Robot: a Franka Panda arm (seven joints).
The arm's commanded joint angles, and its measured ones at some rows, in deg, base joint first. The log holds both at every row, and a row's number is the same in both.
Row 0, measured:
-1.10, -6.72, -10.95, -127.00, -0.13, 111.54, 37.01
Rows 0 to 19, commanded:
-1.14, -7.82, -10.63, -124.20, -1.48, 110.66, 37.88
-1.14, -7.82, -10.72, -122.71, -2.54, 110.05, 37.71
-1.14, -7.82, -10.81, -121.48, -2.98, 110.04, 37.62
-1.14, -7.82, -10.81, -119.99, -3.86, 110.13, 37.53
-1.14, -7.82, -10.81, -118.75, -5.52, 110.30, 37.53
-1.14, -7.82, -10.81, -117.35, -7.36, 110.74, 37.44
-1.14, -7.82, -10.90, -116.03, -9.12, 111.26, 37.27
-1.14, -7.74, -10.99, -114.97, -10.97, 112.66, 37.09
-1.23, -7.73, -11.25, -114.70, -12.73, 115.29, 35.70
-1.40, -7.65, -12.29, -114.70, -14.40, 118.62, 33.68
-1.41, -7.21, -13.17, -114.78, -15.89, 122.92, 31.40
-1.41, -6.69, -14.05, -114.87, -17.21, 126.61, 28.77
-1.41, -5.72, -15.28, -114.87, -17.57, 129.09, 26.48
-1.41, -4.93, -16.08, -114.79, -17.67, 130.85, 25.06
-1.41, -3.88, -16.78, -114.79, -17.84, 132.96, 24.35
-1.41, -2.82, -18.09, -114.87, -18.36, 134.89, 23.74
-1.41, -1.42, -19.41, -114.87, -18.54, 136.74, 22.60
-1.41, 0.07, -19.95, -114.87, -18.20, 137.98, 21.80
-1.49, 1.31, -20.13, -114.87, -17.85, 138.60, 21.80
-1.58, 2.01, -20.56, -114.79, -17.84, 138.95, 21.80
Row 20, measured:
-1.40, -1.34, -19.64, -115.32, -17.11, 136.10, 22.67
